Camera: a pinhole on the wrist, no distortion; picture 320 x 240 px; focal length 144.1 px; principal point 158.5 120.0 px. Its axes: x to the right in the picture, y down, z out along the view. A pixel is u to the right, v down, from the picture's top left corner.
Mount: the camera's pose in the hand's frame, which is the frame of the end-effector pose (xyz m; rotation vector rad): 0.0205 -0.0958 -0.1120 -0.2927 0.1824 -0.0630
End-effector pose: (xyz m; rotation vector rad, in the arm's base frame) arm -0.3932 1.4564 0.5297 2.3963 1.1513 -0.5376
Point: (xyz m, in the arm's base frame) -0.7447 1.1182 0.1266
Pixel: 74 50
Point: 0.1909 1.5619 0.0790
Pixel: 292 202
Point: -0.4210 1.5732 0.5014
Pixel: 223 87
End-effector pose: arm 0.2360 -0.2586 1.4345 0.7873 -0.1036 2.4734
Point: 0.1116 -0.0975 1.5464
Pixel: outside the picture
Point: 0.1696 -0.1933 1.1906
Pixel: behind the camera
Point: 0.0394 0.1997 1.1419
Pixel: behind the camera
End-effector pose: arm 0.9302 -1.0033 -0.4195 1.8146 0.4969 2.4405
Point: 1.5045 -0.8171 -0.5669
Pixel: 57 57
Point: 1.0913 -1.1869 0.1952
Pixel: 243 209
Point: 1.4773 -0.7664 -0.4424
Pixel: 95 57
